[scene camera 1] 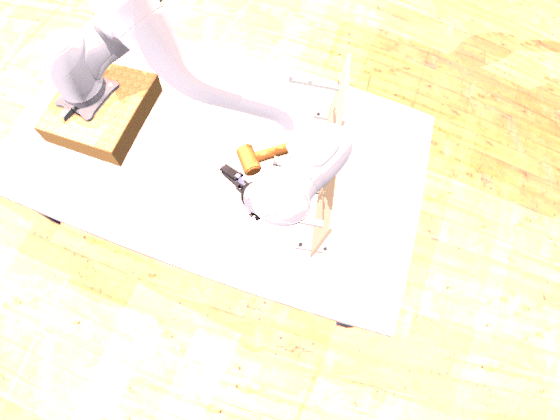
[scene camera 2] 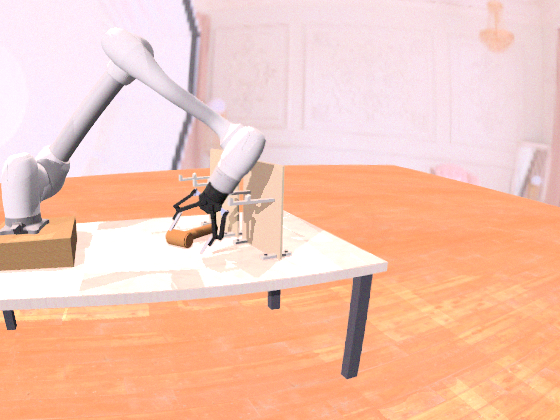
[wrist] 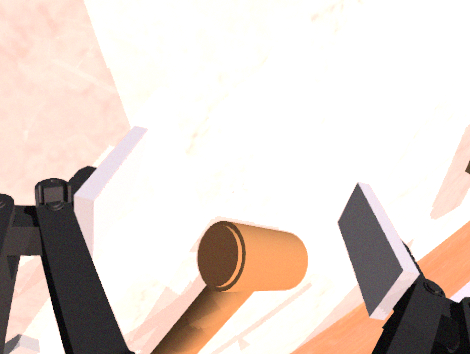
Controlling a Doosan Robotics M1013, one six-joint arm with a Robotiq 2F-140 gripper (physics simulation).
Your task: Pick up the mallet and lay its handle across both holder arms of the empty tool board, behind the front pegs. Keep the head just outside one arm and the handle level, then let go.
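Seen in the pictures: gripper, fingertip midpoint: (scene camera 1: 233, 190) (scene camera 2: 186, 240) (wrist: 248, 178); arm's base, link origin: (scene camera 1: 87, 94) (scene camera 2: 24, 228).
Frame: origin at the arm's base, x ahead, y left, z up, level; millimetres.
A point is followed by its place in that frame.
The orange-brown mallet (scene camera 1: 248, 159) @[z -39, x 631, y 61 mm] (scene camera 2: 177, 238) @[z -59, x 617, y 43 mm] (wrist: 270, 257) @[z -47, x 622, y 48 mm] lies on the table, with its handle pointing toward the tool board. My gripper (scene camera 1: 239, 197) @[z -39, x 644, y -56 mm] (scene camera 2: 190, 236) @[z -39, x 644, y -56 mm] (wrist: 248, 178) @[z -39, x 644, y -56 mm] is open wide and tilted low beside the mallet head. In the wrist view the head shows between the two pads with gaps on both sides, and the handle leaves at the bottom edge. The tan tool board (scene camera 1: 320, 240) @[z 84, x 946, y -113 mm] (scene camera 2: 272, 215) @[z 41, x 932, y -69 mm] stands upright behind the gripper, partly hidden by my arm. Its near holder arm (scene camera 2: 260, 201) @[z 94, x 885, y -95 mm] and far holder arm (scene camera 1: 314, 82) @[z 114, x 715, y 336 mm] (scene camera 2: 187, 178) @[z 113, x 672, y 313 mm] stick out above the table.
The robot base stands on a wooden block (scene camera 1: 90, 135) @[z 3, x 127, y -129 mm] (scene camera 2: 37, 252) @[z -39, x 107, y -169 mm] on the white table (scene camera 1: 200, 240) @[z -97, x 621, y -235 mm] (scene camera 2: 300, 280) @[z -110, x 968, y -282 mm]. Small dark-bolted feet (scene camera 1: 311, 247) @[z -85, x 939, y -92 mm] (scene camera 2: 276, 255) @[z -87, x 941, y -100 mm] lie at the board's near bottom end. My forearm and wrist hang over the board's middle.
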